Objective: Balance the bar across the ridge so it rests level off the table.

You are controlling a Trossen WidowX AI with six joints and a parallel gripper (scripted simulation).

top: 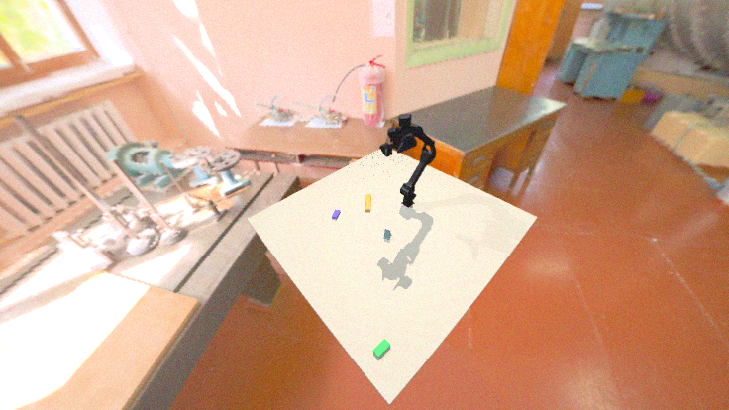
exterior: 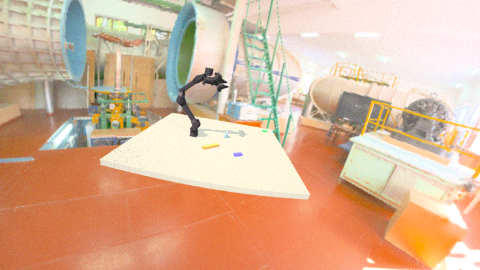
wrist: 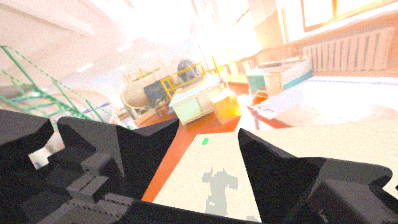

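Now: gripper tip 5 cm past the bar, 25 cm to the left of it and 48 cm above it. Also, from my gripper tip: purple block (17 cm ahead, 32 cm to the right, 48 cm below); green block (51 cm ahead, 43 cm to the left, 48 cm below).
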